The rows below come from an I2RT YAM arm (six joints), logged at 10 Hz.
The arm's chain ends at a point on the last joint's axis. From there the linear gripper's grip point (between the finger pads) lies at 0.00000 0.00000 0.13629 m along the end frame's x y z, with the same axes.
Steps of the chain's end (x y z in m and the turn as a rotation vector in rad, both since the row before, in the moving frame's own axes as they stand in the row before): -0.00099 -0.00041 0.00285 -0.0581 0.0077 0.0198; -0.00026 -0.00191 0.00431 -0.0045 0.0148 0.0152; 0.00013 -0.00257 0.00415 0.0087 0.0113 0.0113; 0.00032 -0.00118 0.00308 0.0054 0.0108 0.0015; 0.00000 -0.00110 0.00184 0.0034 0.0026 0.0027; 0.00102 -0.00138 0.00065 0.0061 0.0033 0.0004; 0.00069 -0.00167 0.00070 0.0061 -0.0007 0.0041
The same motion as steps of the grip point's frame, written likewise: -0.00002 0.00751 0.00262 -0.0581 0.0077 0.0198; 0.00175 -0.00128 0.00429 -0.0045 0.0148 0.0152; 0.00168 -0.00375 0.00414 0.0087 0.0113 0.0113; 0.00179 -0.00191 0.00307 0.0054 0.0108 0.0015; 0.00035 -0.00156 0.00184 0.0034 0.0026 0.0027; 0.00147 -0.00221 0.00065 0.0061 0.0033 0.0004; 0.00060 -0.00250 0.00070 0.0061 -0.0007 0.0041
